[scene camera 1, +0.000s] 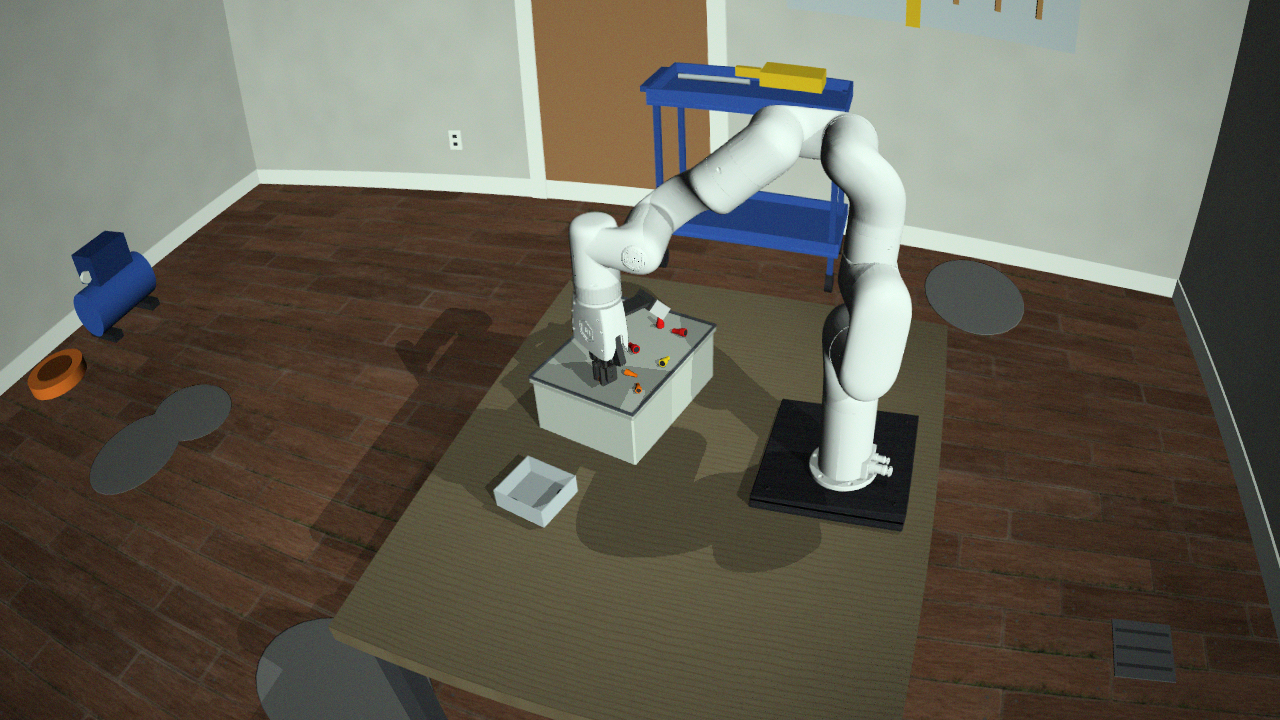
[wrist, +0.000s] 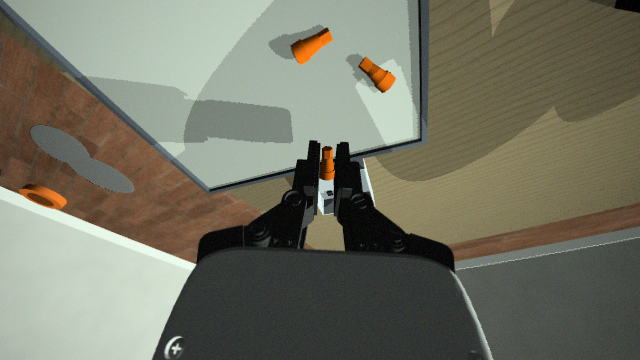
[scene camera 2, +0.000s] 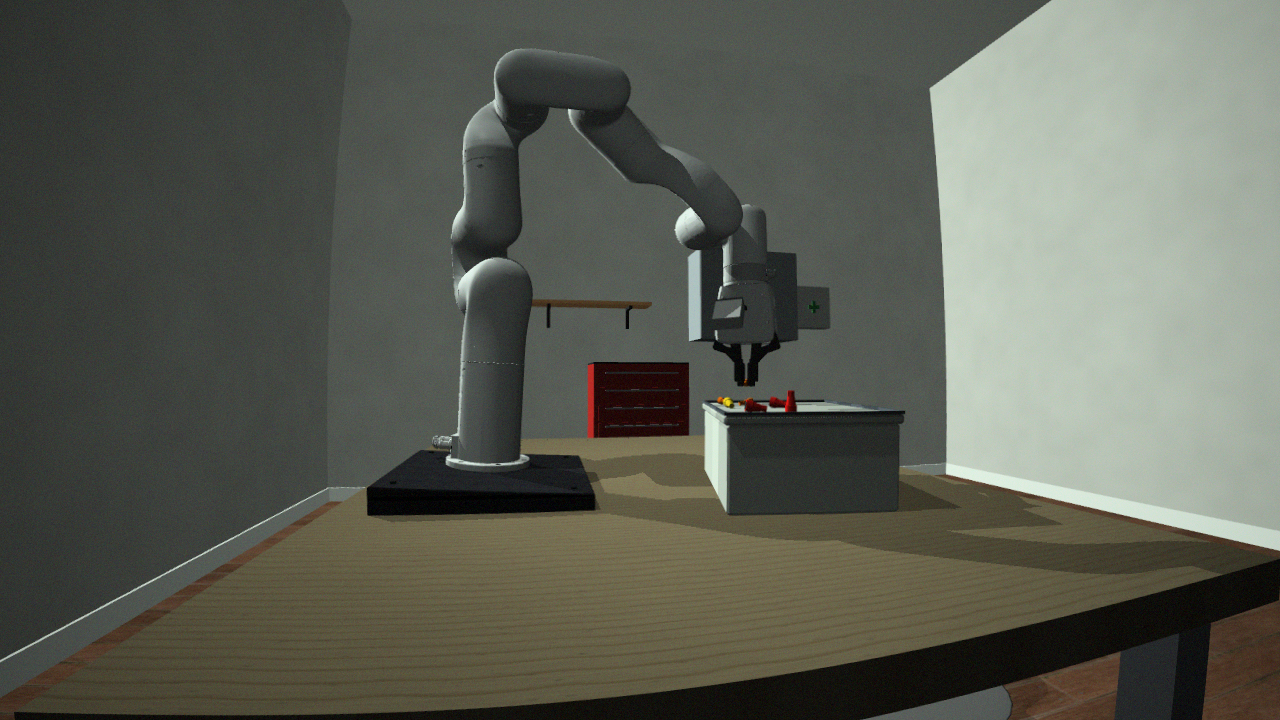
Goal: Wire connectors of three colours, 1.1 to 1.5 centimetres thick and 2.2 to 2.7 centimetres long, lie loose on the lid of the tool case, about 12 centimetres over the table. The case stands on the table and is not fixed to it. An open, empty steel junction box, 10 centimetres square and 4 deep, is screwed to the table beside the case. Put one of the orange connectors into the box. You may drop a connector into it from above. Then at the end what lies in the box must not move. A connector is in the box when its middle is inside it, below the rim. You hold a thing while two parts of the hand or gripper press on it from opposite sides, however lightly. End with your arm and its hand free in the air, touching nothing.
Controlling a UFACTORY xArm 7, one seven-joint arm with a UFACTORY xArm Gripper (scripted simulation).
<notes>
The pictures show: the gripper and a tool case.
The gripper is seen too in scene camera 1 and in the wrist view.
</notes>
